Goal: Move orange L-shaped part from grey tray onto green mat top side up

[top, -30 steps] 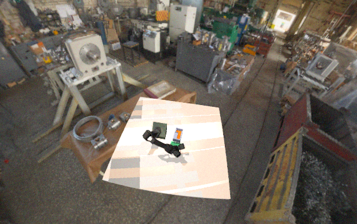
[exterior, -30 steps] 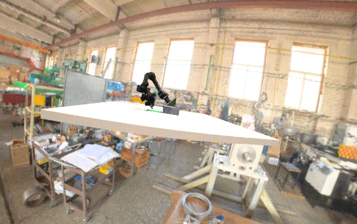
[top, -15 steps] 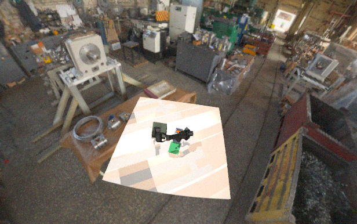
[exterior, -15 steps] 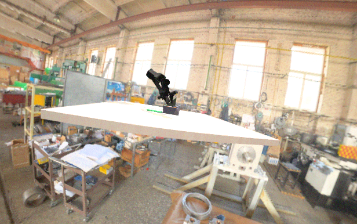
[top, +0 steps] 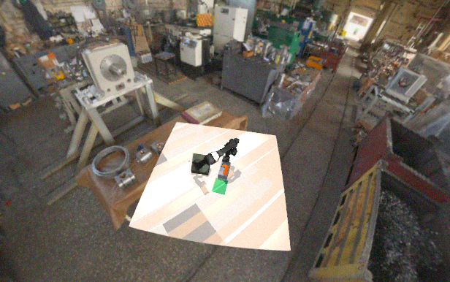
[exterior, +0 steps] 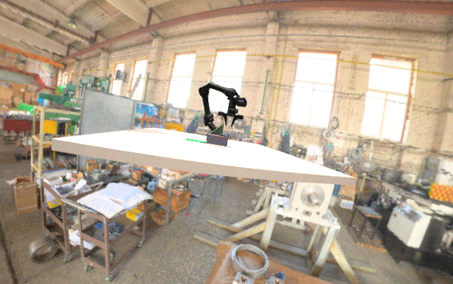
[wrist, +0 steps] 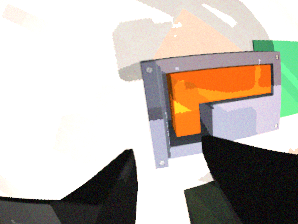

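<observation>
Right now the orange L-shaped part is 90 mm below my gripper tip, 60 mm to the right of it and 10 mm behind it. From my gripper tip the other things lie so: green mat: 220 mm to the right, 160 mm below, 40 mm behind.
</observation>
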